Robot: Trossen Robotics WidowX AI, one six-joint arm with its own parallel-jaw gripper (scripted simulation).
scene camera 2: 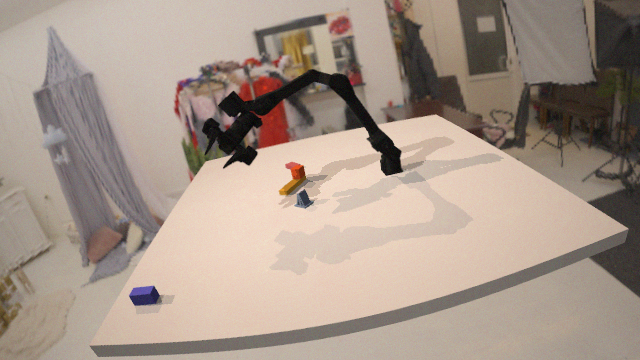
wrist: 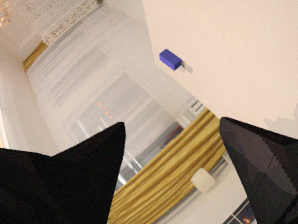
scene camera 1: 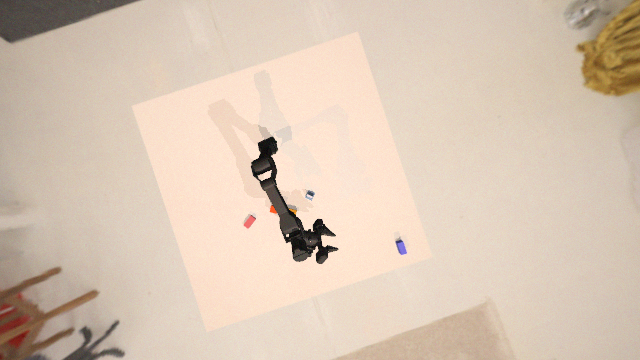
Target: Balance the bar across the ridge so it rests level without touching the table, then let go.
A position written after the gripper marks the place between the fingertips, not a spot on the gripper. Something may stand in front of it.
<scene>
The gripper (scene camera 2: 213,161) is open and holds nothing.
The gripper also shows in the wrist view (wrist: 174,126) and in scene camera 1 (scene camera 1: 337,242).
</scene>
